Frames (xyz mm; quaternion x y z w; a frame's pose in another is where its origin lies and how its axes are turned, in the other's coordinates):
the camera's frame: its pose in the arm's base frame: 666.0 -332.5 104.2 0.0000 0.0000 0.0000 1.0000
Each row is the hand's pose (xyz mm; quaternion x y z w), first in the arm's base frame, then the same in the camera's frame.
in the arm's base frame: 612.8 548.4 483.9 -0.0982 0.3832 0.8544 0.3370
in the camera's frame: -53.2 880.9 379.7 -0.0982 0.3832 0.8544 0.3370
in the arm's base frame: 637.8 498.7 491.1 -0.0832 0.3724 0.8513 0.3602
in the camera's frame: -28.2 831.2 386.9 -0.0832 0.3724 0.8513 0.3602
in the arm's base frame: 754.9 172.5 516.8 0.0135 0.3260 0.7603 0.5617
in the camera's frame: 88.9 505.0 412.6 0.0135 0.3260 0.7603 0.5617
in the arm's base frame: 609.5 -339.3 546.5 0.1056 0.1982 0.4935 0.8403
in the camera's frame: -56.5 -6.8 442.3 0.1056 0.1982 0.4935 0.8403
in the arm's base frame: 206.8 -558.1 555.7 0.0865 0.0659 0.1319 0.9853
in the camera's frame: -459.2 -225.6 451.5 0.0865 0.0659 0.1319 0.9853
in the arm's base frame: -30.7 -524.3 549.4 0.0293 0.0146 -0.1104 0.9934
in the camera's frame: -696.7 -191.8 445.2 0.0293 0.0146 -0.1104 0.9933
